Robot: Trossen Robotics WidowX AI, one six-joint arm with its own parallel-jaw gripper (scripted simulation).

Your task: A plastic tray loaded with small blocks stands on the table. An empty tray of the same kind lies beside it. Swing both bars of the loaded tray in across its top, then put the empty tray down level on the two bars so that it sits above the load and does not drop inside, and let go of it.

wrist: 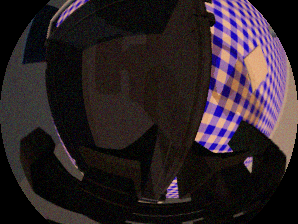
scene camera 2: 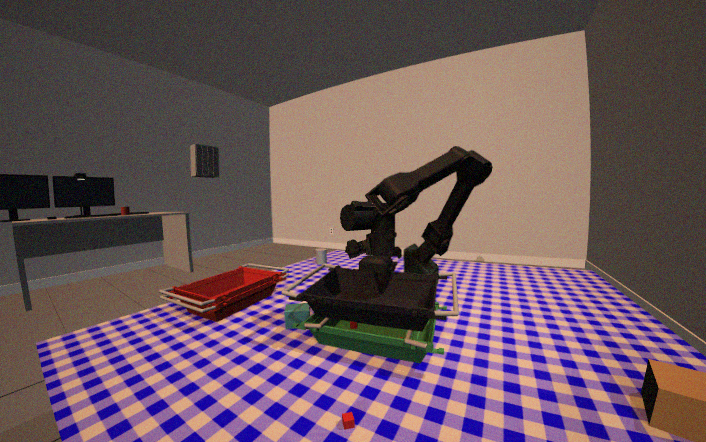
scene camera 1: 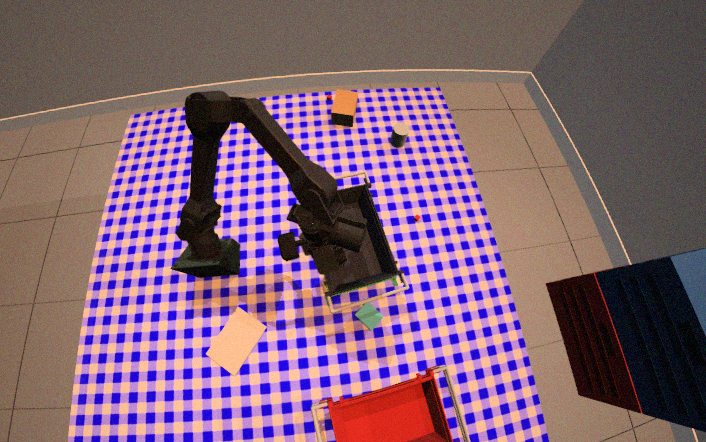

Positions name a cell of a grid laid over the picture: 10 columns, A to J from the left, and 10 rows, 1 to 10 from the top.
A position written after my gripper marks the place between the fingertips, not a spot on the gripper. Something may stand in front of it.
my gripper: wrist F6; scene camera 2 F7; scene camera 1 E6
black tray: wrist D4; scene camera 2 F7; scene camera 1 F6
